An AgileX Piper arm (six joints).
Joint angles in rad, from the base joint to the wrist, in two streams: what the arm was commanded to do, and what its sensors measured. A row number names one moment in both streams.
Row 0, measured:
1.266, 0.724, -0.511, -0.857, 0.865, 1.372
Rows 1 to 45, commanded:
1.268, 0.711, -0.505, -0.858, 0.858, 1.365
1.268, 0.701, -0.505, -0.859, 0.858, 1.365
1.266, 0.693, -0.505, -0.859, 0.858, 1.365
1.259, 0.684, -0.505, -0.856, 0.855, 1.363
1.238, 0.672, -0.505, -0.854, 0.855, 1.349
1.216, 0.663, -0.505, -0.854, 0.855, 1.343
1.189, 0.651, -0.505, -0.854, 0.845, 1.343
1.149, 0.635, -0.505, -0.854, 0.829, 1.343
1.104, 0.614, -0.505, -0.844, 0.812, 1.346
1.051, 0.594, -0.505, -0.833, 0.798, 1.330
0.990, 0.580, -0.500, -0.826, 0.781, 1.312
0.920, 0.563, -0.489, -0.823, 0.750, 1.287
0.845, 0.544, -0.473, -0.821, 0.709, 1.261
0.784, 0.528, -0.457, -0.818, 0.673, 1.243
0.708, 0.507, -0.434, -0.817, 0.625, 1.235
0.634, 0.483, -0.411, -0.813, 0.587, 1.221
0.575, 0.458, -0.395, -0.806, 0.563, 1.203
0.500, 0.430, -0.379, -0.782, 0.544, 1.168
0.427, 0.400, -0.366, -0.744, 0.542, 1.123
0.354, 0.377, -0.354, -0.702, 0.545, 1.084
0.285, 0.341, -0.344, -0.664, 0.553, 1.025
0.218, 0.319, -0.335, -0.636, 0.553, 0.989
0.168, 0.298, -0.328, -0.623, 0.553, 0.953
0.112, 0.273, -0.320, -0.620, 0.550, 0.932
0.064, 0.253, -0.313, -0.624, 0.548, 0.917
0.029, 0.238, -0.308, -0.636, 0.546, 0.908
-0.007, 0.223, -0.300, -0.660, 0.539, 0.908
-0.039, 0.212, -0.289, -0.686, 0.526, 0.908
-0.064, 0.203, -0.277, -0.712, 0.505, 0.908
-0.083, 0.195, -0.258, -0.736, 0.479, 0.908
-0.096, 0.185, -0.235, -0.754, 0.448, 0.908
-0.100, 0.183, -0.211, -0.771, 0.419, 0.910
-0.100, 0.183, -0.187, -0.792, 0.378, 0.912
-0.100, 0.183, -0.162, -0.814, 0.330, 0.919
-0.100, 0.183, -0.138, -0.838, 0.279, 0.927
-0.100, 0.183, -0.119, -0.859, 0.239, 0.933
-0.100, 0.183, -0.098, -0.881, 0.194, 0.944
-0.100, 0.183, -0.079, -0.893, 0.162, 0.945
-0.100, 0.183, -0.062, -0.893, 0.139, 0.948
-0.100, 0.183, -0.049, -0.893, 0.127, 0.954
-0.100, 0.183, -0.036, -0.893, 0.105, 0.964
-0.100, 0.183, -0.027, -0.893, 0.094, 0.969
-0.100, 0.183, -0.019, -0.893, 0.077, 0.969
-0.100, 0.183, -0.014, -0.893, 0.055, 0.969
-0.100, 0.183, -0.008, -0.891, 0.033, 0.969
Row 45, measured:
-0.095, 0.188, -0.034, -0.874, 0.127, 0.959
